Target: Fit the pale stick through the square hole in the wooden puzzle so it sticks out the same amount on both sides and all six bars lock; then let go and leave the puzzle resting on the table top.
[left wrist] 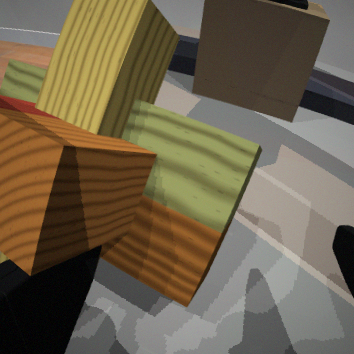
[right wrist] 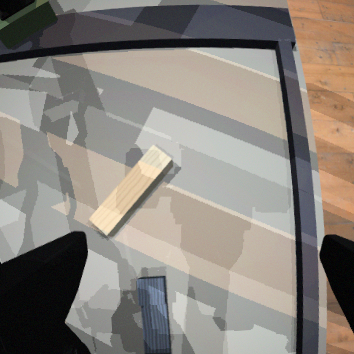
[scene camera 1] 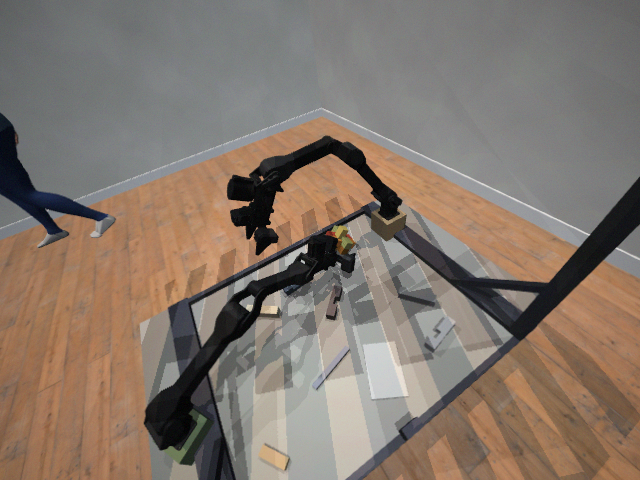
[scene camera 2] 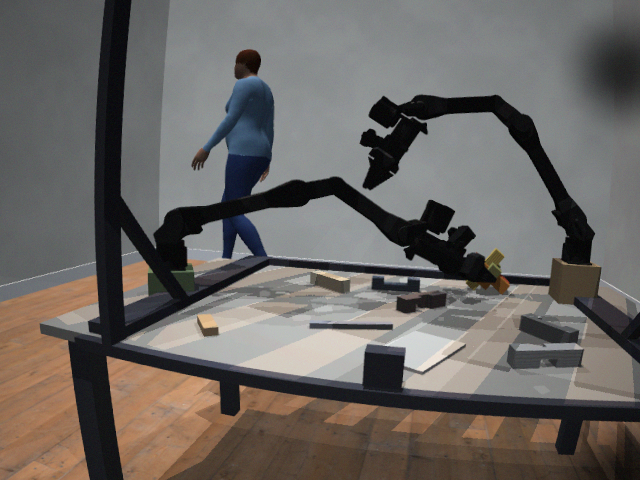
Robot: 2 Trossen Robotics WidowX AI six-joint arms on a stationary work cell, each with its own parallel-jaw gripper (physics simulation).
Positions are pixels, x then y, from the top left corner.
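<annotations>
Pale stick point(right wrist: 113, 212) at rest on the table. My right gripper point(scene camera 2: 366, 188) is empty, holding nothing, and open.
</annotations>
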